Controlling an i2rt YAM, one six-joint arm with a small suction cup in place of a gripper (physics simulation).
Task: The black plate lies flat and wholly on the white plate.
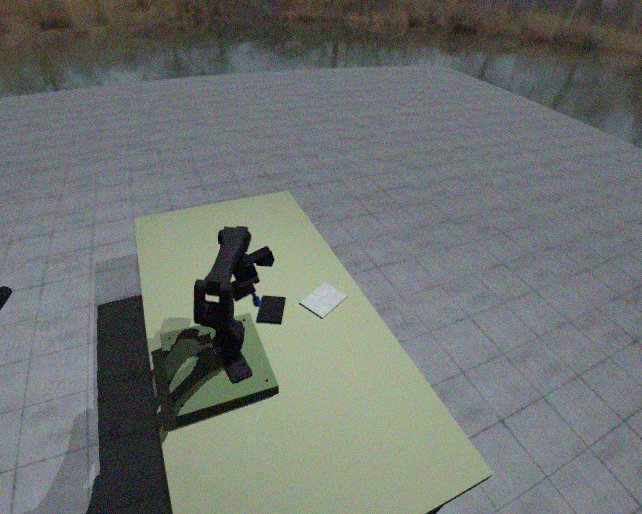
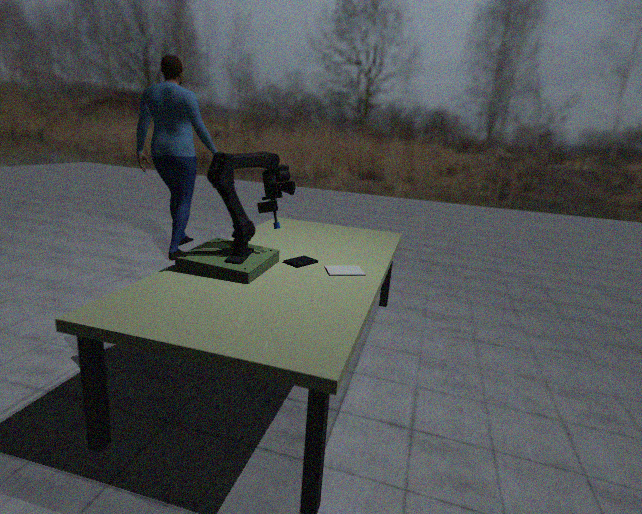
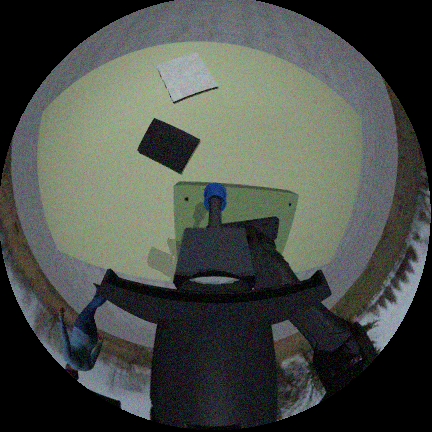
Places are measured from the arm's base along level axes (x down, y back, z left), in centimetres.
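Pixels of known places: end effector, tool point: [image 1: 257, 303] [image 2: 277, 228] [image 3: 214, 192]; arm's base, origin of the base link: [image 1: 231, 357] [image 2: 240, 256].
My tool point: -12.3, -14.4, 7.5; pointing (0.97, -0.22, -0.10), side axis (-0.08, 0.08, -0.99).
Observation:
For each thing: its top centre in the pictures, then the offset to it from my tool point, as dx, dy, dz. Level surfaces: height alone.
- black plate, middle of its top: [image 3: 165, 143] [image 1: 271, 308] [image 2: 301, 260] +17.1, -10.0, +10.0
- white plate, middle of its top: [image 3: 184, 72] [image 1: 323, 299] [image 2: 344, 269] +17.5, -31.5, +4.1
- pale green table, its level: dx +18.1
The black plate [image 1: 271, 310] [image 2: 300, 261] [image 3: 169, 145] lies flat on the table, near the arm's green base. The white plate [image 1: 323, 300] [image 2: 345, 270] [image 3: 187, 77] lies flat on the table beyond it, toward the long edge, turned at a different angle. The two plates are apart, with table showing between them. My gripper [image 1: 257, 301] [image 2: 277, 225] [image 3: 215, 196], a small blue suction cup, is open and holds nothing. It hangs in the air well above the table, to the side of the black plate and not over either plate.
The pale green table [image 1: 342, 406] [image 2: 214, 315] [image 3: 280, 125] carries the arm's thick green base block [image 1: 257, 369] [image 2: 262, 267] [image 3: 187, 212], close to the black plate. A person in blue [image 2: 172, 123] [image 3: 82, 337] stands behind the table on the base's side. The white plate lies near the table's long edge.

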